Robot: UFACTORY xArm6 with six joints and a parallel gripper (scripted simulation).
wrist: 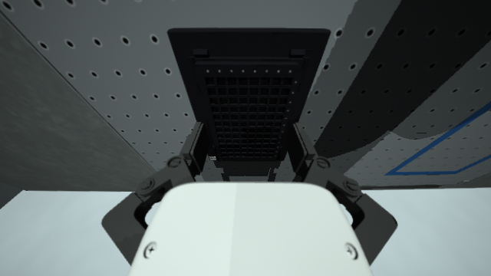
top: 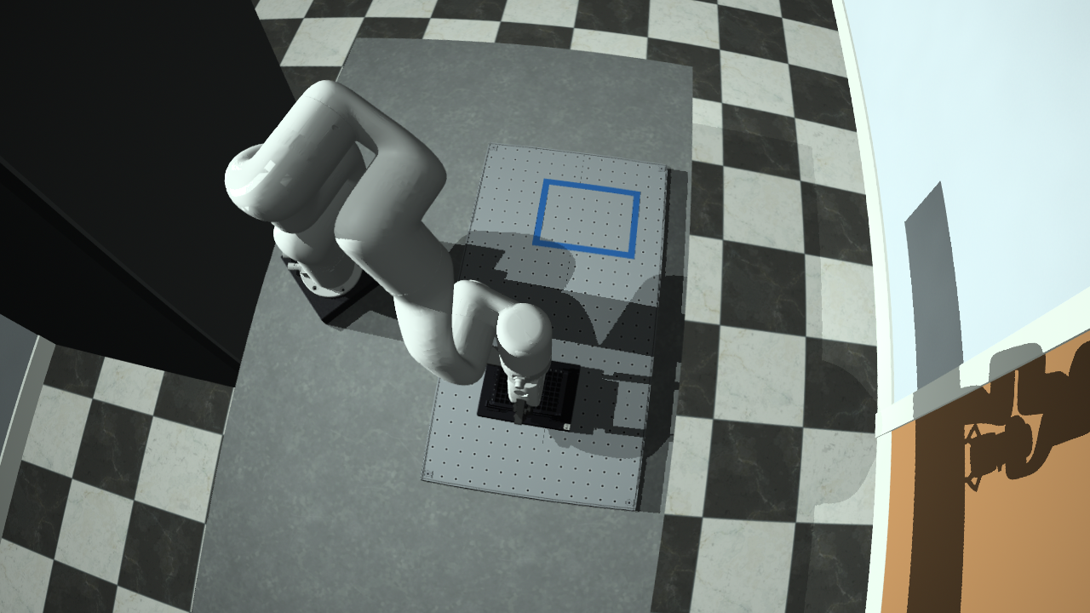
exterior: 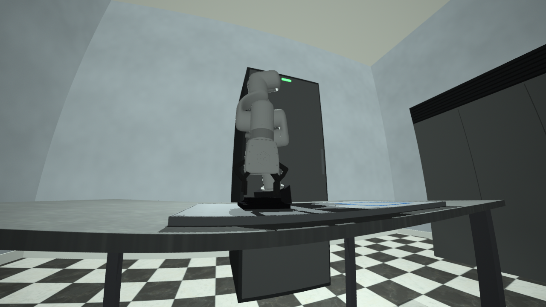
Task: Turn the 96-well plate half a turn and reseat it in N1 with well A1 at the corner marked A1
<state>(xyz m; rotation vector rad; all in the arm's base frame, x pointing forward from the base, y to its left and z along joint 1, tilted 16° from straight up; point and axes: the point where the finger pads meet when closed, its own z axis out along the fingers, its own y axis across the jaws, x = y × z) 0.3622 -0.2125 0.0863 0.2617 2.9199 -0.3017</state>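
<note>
The black 96-well plate is 2 cm below my hand. Also, from my hand: small white A1 mark: 6 cm ahead, 7 cm to the right, 3 cm below; then black plate nest N1: 4 cm below.
</note>
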